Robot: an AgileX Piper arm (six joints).
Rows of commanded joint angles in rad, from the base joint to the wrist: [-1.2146, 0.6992, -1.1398, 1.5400, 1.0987, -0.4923]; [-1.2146, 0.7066, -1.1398, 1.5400, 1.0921, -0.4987]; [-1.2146, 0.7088, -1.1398, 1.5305, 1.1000, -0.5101]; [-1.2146, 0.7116, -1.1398, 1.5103, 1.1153, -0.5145]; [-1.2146, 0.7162, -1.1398, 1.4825, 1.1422, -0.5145]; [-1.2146, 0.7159, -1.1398, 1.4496, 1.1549, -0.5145]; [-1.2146, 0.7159, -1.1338, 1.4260, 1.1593, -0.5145]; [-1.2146, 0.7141, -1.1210, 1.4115, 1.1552, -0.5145]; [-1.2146, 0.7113, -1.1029, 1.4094, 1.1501, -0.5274]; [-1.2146, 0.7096, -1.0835, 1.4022, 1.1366, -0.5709]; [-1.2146, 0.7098, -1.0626, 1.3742, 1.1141, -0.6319]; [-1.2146, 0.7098, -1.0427, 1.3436, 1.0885, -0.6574]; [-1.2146, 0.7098, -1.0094, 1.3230, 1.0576, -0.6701]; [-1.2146, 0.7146, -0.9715, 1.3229, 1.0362, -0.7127]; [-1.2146, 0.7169, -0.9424, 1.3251, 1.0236, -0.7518]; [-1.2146, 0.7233, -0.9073, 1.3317, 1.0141, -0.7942]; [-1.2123, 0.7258, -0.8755, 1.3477, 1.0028, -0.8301]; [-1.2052, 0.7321, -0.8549, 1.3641, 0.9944, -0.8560]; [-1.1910, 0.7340, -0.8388, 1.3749, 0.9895, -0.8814]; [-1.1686, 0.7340, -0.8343, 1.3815, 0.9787, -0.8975]
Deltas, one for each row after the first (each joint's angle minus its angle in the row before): [0.0000, 0.0074, 0.0000, 0.0000, -0.0066, -0.0064]; [0.0000, 0.0022, 0.0000, -0.0095, 0.0079, -0.0114]; [0.0000, 0.0028, 0.0000, -0.0202, 0.0153, -0.0044]; [0.0000, 0.0046, 0.0000, -0.0278, 0.0269, 0.0000]; [0.0000, -0.0003, 0.0000, -0.0329, 0.0127, 0.0000]; [0.0000, 0.0000, 0.0060, -0.0236, 0.0044, 0.0000]; [0.0000, -0.0018, 0.0128, -0.0145, -0.0041, 0.0000]; [0.0000, -0.0028, 0.0181, -0.0021, -0.0051, -0.0129]; [0.0000, -0.0017, 0.0194, -0.0072, -0.0135, -0.0435]; [0.0000, 0.0002, 0.0209, -0.0280, -0.0225, -0.0610]; [0.0000, 0.0000, 0.0199, -0.0306, -0.0256, -0.0255]; [0.0000, 0.0000, 0.0333, -0.0206, -0.0309, -0.0127]; [0.0000, 0.0048, 0.0379, -0.0001, -0.0214, -0.0426]; [0.0000, 0.0023, 0.0291, 0.0022, -0.0126, -0.0391]; [0.0000, 0.0064, 0.0351, 0.0066, -0.0095, -0.0424]; [0.0023, 0.0025, 0.0318, 0.0160, -0.0113, -0.0359]; [0.0071, 0.0063, 0.0206, 0.0164, -0.0084, -0.0259]; [0.0142, 0.0019, 0.0161, 0.0108, -0.0049, -0.0254]; [0.0224, 0.0000, 0.0045, 0.0066, -0.0108, -0.0161]
